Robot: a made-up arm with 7 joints.
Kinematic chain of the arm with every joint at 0, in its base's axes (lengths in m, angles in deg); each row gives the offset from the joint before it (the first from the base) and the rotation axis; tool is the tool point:
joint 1: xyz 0 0 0 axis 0 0.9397 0.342
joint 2: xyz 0 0 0 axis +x
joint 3: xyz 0 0 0 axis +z
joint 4: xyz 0.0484 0 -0.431 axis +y
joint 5: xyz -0.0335 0 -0.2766 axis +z
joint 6: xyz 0 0 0 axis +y
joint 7: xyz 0 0 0 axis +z
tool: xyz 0 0 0
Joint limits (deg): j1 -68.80..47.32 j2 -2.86..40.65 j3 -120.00..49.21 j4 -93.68..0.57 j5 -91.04..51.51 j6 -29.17..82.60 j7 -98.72..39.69
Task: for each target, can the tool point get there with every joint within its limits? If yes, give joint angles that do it. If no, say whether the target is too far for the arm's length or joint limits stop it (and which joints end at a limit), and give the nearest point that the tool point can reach.
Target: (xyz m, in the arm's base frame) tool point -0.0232 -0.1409 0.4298
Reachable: no: joint limits stop it (at a limit: joint 1, joint 2, joint 4) | nearest point 0.4855 0.1487 0.2198 | short by 0.622 m
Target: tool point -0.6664 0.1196 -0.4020
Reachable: no: too far | nearest point -0.5713 0.1169 -0.3869 | short by 0.096 m
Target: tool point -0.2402 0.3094 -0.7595
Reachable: no: too far | nearest point -0.2002 0.2579 -0.6331 | short by 0.142 m
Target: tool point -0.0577 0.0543 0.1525
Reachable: no: joint limits stop it (at a limit: joint 1, joint 2, joint 3, joint 4) | nearest point 0.3855 0.3383 0.2075 | short by 0.529 m
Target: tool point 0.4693 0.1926 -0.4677
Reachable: yes | joints -29.91 34.19 -43.00 -42.78 21.16 1.15 -39.04
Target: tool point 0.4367 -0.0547 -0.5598
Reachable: yes | joints -38.12 4.64 -61.97 -10.24 -79.61 29.08 -30.73
